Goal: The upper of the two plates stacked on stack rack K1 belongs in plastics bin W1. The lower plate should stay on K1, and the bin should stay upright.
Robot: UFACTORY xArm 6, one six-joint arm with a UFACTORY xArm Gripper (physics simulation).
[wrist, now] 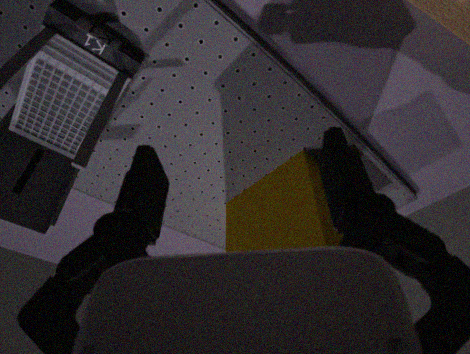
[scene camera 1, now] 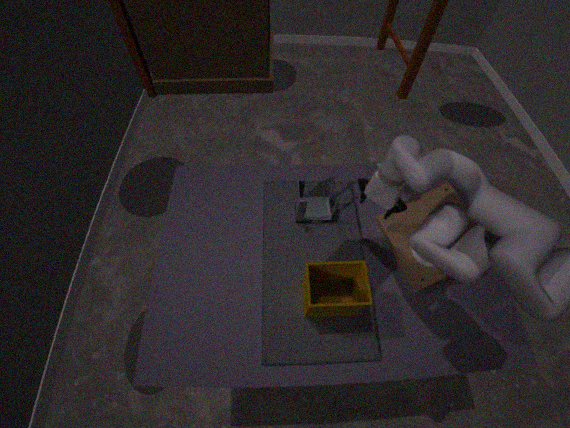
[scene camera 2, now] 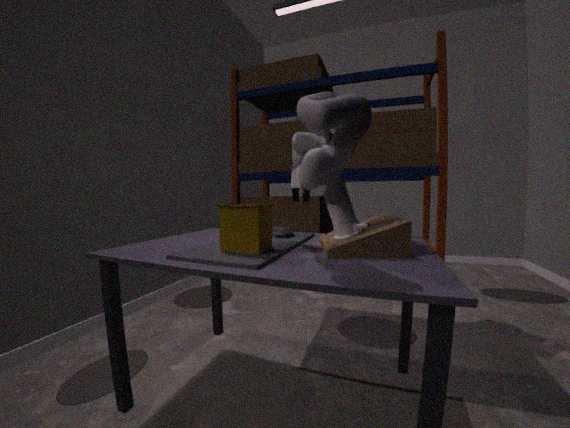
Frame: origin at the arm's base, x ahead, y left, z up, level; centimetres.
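Seen in the pictures: gripper, fingertip midpoint: (wrist: 239,156) (scene camera 1: 374,208) (scene camera 2: 300,201); arm's base at its link origin: (scene camera 2: 349,235).
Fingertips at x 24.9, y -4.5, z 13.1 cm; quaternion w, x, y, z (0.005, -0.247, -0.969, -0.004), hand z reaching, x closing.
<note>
Pixels of each thing's top centre, then the offset from my fingertips to it. Level surfaces: height alone.
- dark frame with a pale gridded plate, top centre: (wrist: 57,113) (scene camera 1: 313,205) dx +19.5, dy -5.5, dz -13.8 cm
- Plastics bin W1 at its top centre: (wrist: 301,303) (scene camera 1: 338,282) (scene camera 2: 245,204) dx +9.2, dy +27.4, dz -0.5 cm
- grey perforated board at its surface level: dz -18.5 cm
- purple table at its surface level: dz -19.7 cm
Stack rack K1 (scene camera 1: 301,189) (wrist: 120,50) is a dark frame with a pale gridded plate (scene camera 1: 318,207) (wrist: 62,100) lying on it. The lower plate cannot be clearly told apart beneath; the stack is small and dim in scene camera 2. Plastics bin W1 (scene camera 1: 337,309) (scene camera 2: 245,230) (wrist: 275,210) is yellow, open-topped and upright. My gripper (scene camera 1: 375,208) (scene camera 2: 301,199) (wrist: 239,156) is open and empty, high above the table, pointing down. In the wrist view the rack is to the left of the fingers, and the bin shows between them and partly behind the right finger.
The rack and bin stand on a grey perforated board (scene camera 1: 285,310) (scene camera 2: 200,257) (wrist: 195,120) on the purple table (scene camera 1: 210,275) (scene camera 2: 145,250). The arm's wooden wedge base (scene camera 1: 400,235) (scene camera 2: 370,246) is beside the board. A tall shelf unit (scene camera 2: 441,150) stands behind the table.
</note>
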